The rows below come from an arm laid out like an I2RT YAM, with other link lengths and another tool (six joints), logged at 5 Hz.
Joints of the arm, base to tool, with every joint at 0 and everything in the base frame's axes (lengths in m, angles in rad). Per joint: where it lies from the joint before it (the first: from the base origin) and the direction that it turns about. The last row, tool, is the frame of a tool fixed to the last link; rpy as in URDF.
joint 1: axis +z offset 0 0 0.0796
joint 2: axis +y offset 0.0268 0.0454 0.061
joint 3: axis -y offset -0.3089 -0.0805 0
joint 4: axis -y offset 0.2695 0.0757 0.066
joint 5: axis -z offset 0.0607 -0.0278 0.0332
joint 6: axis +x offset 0.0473 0 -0.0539
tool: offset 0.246 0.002 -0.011 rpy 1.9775 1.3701 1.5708
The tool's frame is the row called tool.
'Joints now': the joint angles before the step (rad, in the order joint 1, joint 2, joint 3, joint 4, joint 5, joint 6). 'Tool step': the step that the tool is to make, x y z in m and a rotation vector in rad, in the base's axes. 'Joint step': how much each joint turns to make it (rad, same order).
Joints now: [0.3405 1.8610 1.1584 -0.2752 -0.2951 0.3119]
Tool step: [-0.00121 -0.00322 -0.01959 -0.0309 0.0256 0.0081]
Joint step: [0.0030 0.0454 0.0133 -0.0070 0.0145 -0.0161]
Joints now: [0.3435 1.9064 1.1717 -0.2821 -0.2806 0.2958]
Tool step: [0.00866 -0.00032 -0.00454 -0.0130 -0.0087 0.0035]
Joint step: [0.0000 0.0271 0.0233 0.0045 0.0111 -0.0114]
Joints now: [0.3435 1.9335 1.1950 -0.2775 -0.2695 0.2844]
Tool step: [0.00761 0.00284 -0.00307 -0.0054 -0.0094 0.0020]
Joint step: [0.0046 0.0233 0.0198 0.0099 0.0084 -0.0022]
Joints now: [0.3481 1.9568 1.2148 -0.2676 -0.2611 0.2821]
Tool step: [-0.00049 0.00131 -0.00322 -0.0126 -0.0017 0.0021]
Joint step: [0.0103 0.0061 0.0016 0.0019 0.0149 0.0004]
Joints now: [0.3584 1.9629 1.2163 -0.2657 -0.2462 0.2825]
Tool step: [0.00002 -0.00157 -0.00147 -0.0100 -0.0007 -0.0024]
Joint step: [0.0031 0.0011 0.0004 -0.0023 0.0110 -0.0005]
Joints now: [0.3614 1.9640 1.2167 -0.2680 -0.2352 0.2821]
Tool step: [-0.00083 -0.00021 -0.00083 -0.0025 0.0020 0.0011]
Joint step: [0.0009 0.0008 0.0000 -0.0022 0.0013 -0.0011]
